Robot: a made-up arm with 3 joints. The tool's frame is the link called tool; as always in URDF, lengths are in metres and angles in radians.
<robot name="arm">
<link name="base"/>
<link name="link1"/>
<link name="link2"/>
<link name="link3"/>
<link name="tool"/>
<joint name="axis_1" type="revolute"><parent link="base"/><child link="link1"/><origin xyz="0.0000 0.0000 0.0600" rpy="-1.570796 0.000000 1.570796"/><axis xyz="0 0 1"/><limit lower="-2.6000" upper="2.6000" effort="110" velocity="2.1"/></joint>
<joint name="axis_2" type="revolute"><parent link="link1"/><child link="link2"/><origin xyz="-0.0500 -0.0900 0.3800" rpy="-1.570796 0.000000 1.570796"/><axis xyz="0 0 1"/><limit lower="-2.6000" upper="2.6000" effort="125" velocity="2.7"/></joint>
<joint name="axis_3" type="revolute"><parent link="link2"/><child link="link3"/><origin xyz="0.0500 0.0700 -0.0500" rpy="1.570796 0.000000 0.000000"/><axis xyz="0 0 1"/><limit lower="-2.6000" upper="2.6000" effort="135" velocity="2.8"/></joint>
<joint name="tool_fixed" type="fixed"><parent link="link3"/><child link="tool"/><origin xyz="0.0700 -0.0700 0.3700" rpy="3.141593 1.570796 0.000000"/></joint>
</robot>
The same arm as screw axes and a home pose.
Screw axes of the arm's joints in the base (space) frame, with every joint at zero. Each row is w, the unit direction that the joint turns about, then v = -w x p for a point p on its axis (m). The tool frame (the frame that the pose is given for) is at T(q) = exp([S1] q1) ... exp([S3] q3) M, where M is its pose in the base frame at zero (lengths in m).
S1: w -1 0 0 v 0.0000 -0.0600 0.0000
S2: w 0 -1 0 v 0.1500 0.0000 0.3800
S3: w -1 0 0 v 0.0000 -0.1000 0.0000
M: xyz -0.6800 0.0700 0.0300 (m) rpy 0.00 0.00 0.00 (deg, as in URDF)
Joint limits (deg, base to tool): -148.97..148.97 -148.97..148.97 -148.97..148.97

